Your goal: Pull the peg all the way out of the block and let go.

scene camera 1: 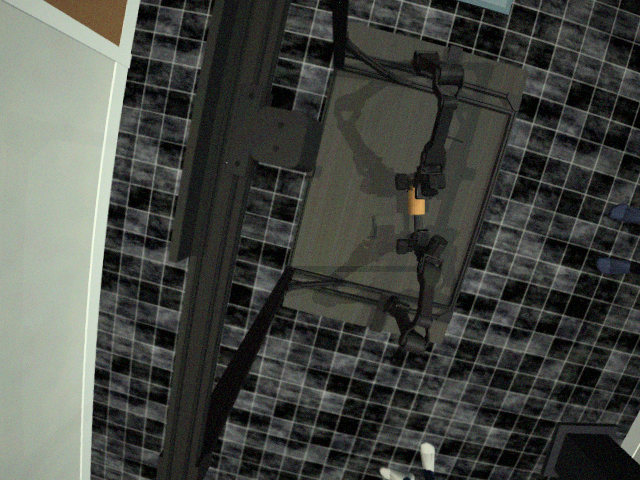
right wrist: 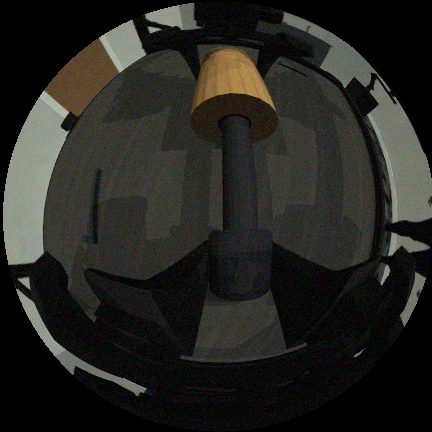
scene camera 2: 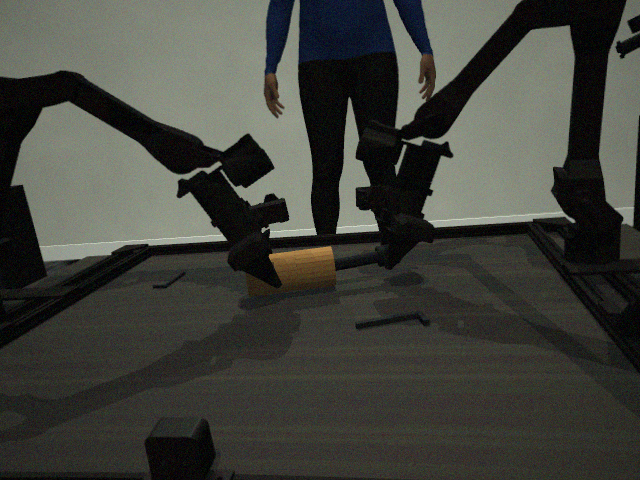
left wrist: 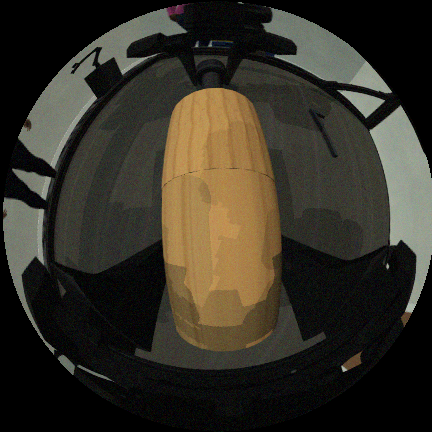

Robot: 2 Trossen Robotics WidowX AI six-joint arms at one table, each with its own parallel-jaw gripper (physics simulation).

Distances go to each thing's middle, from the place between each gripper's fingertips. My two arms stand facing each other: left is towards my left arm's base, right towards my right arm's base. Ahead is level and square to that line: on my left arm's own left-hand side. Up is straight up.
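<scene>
Wooden block (scene camera 2: pixel 306 269): 20 mm to the right of my left hand, 10 mm above it. Dark peg (scene camera 2: pixel 379 255): 20 mm ahead of my left hand, 140 mm to the right of it, 20 mm above it.
From my right hand: wooden block 20 mm behind, 160 mm to the left, 10 mm above; dark peg 40 mm to the left, 20 mm above.
</scene>
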